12 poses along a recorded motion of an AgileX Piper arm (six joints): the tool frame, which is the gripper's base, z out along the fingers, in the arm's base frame.
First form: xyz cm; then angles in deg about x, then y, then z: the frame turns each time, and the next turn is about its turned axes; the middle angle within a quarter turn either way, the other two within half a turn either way.
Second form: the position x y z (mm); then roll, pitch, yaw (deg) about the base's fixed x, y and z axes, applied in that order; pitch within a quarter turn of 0, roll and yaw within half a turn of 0. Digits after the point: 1 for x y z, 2 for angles.
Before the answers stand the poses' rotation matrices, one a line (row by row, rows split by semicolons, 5 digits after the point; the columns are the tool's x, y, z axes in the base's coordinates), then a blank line. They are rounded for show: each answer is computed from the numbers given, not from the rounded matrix.
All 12 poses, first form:
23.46 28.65 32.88 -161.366 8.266 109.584
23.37 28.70 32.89 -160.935 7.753 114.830
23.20 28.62 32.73 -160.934 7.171 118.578
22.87 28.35 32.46 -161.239 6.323 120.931
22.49 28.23 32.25 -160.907 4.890 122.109
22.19 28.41 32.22 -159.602 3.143 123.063
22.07 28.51 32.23 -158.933 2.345 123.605
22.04 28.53 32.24 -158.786 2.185 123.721
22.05 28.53 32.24 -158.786 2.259 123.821
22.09 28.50 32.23 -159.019 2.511 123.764
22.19 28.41 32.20 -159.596 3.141 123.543
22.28 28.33 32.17 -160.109 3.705 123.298
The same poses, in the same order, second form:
-0.33171 -0.93236 0.14377; -0.87736 0.36090 0.31620; -0.34670 -0.02125 -0.93773
-0.41609 -0.89926 0.13490; -0.83927 0.43689 0.32365; -0.34999 0.02145 -0.93651
-0.47461 -0.87130 0.12483; -0.81049 0.48792 0.32410; -0.34330 0.05265 -0.93775
-0.51088 -0.85257 0.11013; -0.79400 0.51708 0.31966; -0.32948 0.07586 -0.94111
-0.52960 -0.84396 0.08524; -0.78562 0.52591 0.32591; -0.31989 0.10563 -0.94155
-0.54474 -0.83681 0.05483; -0.77509 0.52737 0.34802; -0.32014 0.14708 -0.93588
-0.55300 -0.83218 0.04092; -0.76906 0.52872 0.35916; -0.32052 0.16715 -0.93238
-0.55475 -0.83115 0.03813; -0.76773 0.52900 0.36159; -0.32070 0.17132 -0.93156
-0.55617 -0.83013 0.03942; -0.76654 0.53073 0.36157; -0.32107 0.17088 -0.93151
-0.55524 -0.83054 0.04381; -0.76750 0.53197 0.35771; -0.32040 0.16499 -0.93280
-0.55173 -0.83222 0.05479; -0.77062 0.53382 0.34811; -0.31896 0.14984 -0.93585
-0.54785 -0.83408 0.06462; -0.77389 0.53462 0.33952; -0.31773 0.13600 -0.93838

234.6 286.5 328.8 -178.70 20.29 -110.71
233.7 287.0 328.9 178.69 20.49 -116.37
232.0 286.2 327.3 176.79 20.08 -120.35
228.7 283.5 324.6 175.39 19.24 -122.76
224.9 282.3 322.5 173.60 18.66 -123.98
221.9 284.1 322.2 171.07 18.67 -125.10
220.7 285.1 322.3 169.84 18.69 -125.72
220.4 285.3 322.4 169.58 18.71 -125.85
220.5 285.3 322.4 169.61 18.73 -125.96
220.9 285.0 322.3 169.97 18.69 -125.88
221.9 284.1 322.0 170.90 18.60 -125.60
222.8 283.3 321.7 171.75 18.53 -125.30

